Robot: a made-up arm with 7 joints. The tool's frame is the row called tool. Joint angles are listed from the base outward.
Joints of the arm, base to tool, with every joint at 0 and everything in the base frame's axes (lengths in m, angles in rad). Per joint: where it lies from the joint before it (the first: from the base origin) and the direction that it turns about. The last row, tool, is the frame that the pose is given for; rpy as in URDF.
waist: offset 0 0 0.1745 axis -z
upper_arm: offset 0 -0.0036 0.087 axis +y
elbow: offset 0 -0.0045 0.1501 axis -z
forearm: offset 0 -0.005 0.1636 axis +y
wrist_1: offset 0 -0.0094 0.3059 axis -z
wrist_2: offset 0 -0.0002 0.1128 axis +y
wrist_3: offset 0 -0.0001 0.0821 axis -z
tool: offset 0 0 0 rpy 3.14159 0 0
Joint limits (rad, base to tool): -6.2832..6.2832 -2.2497..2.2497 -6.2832..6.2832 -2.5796..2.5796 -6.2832..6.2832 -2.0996..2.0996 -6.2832..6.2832
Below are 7 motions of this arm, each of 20 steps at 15 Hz.
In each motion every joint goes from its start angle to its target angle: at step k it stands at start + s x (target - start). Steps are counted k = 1, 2, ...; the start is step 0. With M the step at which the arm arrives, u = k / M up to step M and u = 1 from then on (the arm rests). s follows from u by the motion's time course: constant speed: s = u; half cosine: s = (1 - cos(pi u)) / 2; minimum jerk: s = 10 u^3 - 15 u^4 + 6 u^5.
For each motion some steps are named. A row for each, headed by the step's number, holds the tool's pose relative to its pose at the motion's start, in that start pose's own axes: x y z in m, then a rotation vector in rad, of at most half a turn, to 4 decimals.
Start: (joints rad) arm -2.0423 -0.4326 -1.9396 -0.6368 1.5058 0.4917 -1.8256
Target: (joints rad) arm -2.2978 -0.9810 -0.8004 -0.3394 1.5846 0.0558 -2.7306
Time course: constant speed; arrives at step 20
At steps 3, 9, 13, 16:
3: 0.0538 -0.0780 0.0473 -0.1923 -0.0853 -0.0416
9: 0.1369 -0.2149 0.1729 -0.5528 -0.2904 -0.1197
13: 0.1725 -0.2876 0.2698 -0.7685 -0.4426 -0.1517
16: 0.1894 -0.3314 0.3440 -0.9136 -0.5584 -0.1578

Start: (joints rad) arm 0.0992 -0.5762 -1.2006 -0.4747 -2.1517 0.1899 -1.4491
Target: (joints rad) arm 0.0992 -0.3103 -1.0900 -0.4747 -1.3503 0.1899 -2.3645
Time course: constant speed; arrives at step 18
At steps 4, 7, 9, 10, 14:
4: -0.0012 -0.0380 0.0112 -0.0426 0.0449 0.0172
7: -0.0016 -0.0667 0.0210 -0.0804 0.0783 0.0290
9: -0.0015 -0.0858 0.0282 -0.1082 0.0999 0.0364
10: -0.0014 -0.0953 0.0319 -0.1230 0.1104 0.0399
14: -0.0001 -0.1335 0.0483 -0.1868 0.1502 0.0534

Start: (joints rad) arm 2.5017 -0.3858 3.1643 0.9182 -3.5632 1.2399 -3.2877
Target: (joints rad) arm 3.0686 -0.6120 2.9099 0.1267 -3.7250 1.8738 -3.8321
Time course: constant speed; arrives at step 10
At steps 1, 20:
1: -0.0165 0.0108 -0.0255 -0.0051 0.1300 -0.0514
20: -0.2556 0.1032 -0.1656 -0.4637 1.2685 -0.4106

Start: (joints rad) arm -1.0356 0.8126 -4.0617 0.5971 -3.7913 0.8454 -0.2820
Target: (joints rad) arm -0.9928 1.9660 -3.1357 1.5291 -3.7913 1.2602 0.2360
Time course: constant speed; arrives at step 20
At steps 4, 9, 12, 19, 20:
4: -0.0123 0.0769 0.0393 0.1993 -0.0015 0.2731
9: 0.0161 0.1612 0.0801 0.4332 -0.1283 0.5965
12: 0.0540 0.2112 0.1023 0.5492 -0.2669 0.7692
19: 0.1921 0.3243 0.1698 0.6897 -0.7346 1.0697
20: 0.2162 0.3382 0.1828 0.6903 -0.8127 1.0980

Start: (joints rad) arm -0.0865 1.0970 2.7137 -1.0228 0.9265 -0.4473 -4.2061
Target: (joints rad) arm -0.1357 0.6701 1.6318 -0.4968 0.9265 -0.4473 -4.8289
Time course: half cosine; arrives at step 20
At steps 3, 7, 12, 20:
3: -0.0194 -0.0302 0.0227 -0.0689 0.0304 -0.0552
7: -0.0916 -0.1337 0.1364 -0.3556 0.1179 -0.2784
12: -0.1852 -0.2312 0.3896 -0.8805 0.1219 -0.6598
20: -0.2293 -0.2248 0.6238 -1.3473 -0.0647 -0.9718

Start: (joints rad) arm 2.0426 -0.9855 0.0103 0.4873 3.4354 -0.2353 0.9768
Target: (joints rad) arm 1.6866 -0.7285 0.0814 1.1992 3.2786 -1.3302 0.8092
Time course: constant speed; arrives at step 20
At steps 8, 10, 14, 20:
8: -0.1256 0.2273 0.0010 0.7417 0.3897 -0.2026
10: -0.1464 0.2825 0.0193 0.9312 0.4812 -0.2448
14: -0.1739 0.3834 0.0728 1.3160 0.6552 -0.3114
20: -0.1834 0.5000 0.1821 1.9084 0.8893 -0.3454

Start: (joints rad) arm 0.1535 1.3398 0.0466 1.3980 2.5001 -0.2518 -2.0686
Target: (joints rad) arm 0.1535 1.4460 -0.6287 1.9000 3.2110 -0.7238 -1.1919
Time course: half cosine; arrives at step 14
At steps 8, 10, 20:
8: 0.1031 -0.2631 0.0050 -0.8100 -0.1307 0.9753
10: 0.1372 -0.3336 0.0397 -1.0880 -0.0586 1.3095
20: 0.1684 -0.3877 0.0821 -1.3433 0.0619 1.6243

